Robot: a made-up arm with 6 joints.
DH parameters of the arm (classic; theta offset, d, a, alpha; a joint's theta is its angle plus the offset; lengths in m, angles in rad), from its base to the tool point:
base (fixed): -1.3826 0 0.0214 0
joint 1: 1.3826 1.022 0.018 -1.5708
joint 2: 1.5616 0 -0.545 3.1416
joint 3: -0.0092 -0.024 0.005 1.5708
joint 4: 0 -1.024 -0.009 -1.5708
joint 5: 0 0.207 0.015 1.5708
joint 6: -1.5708 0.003 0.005 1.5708
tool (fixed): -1.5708 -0.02 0 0
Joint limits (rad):
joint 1: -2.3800..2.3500
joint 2: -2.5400..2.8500
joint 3: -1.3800..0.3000
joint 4: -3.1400..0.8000
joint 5: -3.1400..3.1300
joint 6: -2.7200..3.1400
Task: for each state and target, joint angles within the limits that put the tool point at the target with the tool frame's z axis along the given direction. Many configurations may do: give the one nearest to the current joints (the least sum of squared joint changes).
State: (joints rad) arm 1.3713 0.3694 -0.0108 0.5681 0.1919 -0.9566
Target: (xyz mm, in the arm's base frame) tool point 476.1 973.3 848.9 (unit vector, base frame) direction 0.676 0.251 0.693
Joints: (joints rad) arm 1.2660 0.5308 -0.2067 0.4217 0.2673 -1.0183
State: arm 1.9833 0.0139 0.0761 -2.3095 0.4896 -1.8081
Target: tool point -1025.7 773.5 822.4 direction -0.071 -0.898 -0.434
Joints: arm 2.3241 0.8378 0.3000 -2.8664 0.5596 -0.9734
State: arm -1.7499 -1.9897 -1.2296 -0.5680 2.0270 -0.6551
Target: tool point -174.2 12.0 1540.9 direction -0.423 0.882 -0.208
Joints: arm -2.2850 -2.5364 -1.3800 0.2411 1.4265 -1.2124
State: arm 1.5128 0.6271 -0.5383 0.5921 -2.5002 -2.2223
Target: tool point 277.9 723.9 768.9 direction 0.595 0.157 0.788
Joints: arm 1.4147 0.1911 -0.7533 0.3622 -2.2761 -2.2756
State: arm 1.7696 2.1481 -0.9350 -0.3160 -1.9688 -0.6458
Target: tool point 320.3 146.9 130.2 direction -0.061 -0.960 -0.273
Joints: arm 0.9789 1.4141 -0.3800 -0.2285 -2.5137 -0.6974
